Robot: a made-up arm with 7 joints. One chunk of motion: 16 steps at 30 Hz.
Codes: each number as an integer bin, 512 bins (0 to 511) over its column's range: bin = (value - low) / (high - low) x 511, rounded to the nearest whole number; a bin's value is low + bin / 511 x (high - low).
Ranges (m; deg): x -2.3..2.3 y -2.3..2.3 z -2.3..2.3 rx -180..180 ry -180..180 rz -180..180
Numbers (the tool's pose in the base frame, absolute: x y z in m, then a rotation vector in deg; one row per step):
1: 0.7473 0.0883 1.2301 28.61 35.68 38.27
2: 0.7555 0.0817 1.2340 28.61 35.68 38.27
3: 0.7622 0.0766 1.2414 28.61 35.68 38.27
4: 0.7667 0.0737 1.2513 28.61 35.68 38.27
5: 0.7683 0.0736 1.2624 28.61 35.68 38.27
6: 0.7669 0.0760 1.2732 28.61 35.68 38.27
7: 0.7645 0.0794 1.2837 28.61 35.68 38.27
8: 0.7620 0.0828 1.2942 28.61 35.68 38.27
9: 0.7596 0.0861 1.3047 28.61 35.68 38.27
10: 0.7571 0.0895 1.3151 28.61 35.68 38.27
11: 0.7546 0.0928 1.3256 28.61 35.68 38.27
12: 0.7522 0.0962 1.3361 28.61 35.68 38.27
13: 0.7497 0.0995 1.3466 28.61 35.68 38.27
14: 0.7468 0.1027 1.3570 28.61 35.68 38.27
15: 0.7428 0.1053 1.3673 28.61 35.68 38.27
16: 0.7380 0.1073 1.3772 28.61 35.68 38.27
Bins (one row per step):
1: 339 265 392 296 306 310
2: 339 265 393 296 306 310
3: 340 264 393 296 306 310
4: 341 264 395 296 306 310
5: 341 264 396 296 306 310
6: 341 264 397 296 306 310
7: 340 264 398 296 306 310
8: 340 265 399 296 306 310
9: 340 265 400 296 306 310
10: 340 265 402 296 306 310
11: 339 266 403 296 306 310
12: 339 266 404 296 306 310
13: 339 267 405 296 306 310
14: 338 267 406 296 306 310
15: 338 267 407 296 306 310
16: 337 267 408 296 306 310

